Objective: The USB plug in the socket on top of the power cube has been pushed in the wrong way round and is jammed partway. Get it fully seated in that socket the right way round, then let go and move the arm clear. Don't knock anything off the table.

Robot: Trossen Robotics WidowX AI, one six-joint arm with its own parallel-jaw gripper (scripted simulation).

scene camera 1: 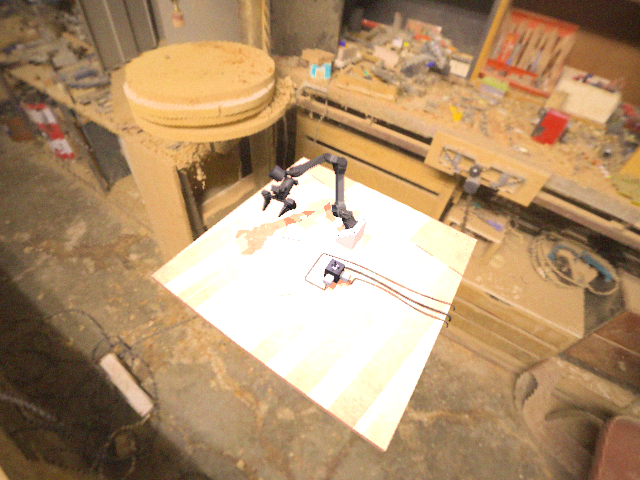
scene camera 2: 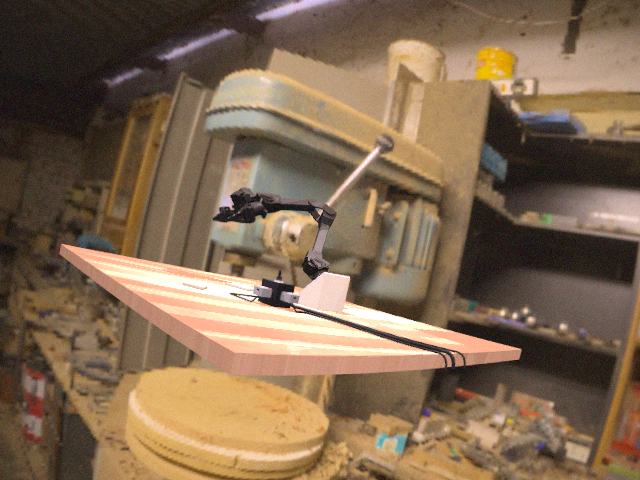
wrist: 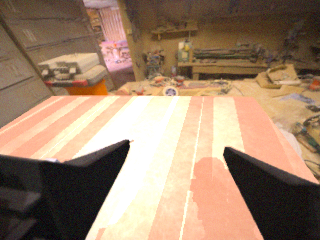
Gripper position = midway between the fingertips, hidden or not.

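Note:
My gripper (scene camera 2: 220, 219) is open and it holds nothing, and I can see the gripper (wrist: 175, 147) as well. There's also a black power cube (scene camera 2: 274, 300).

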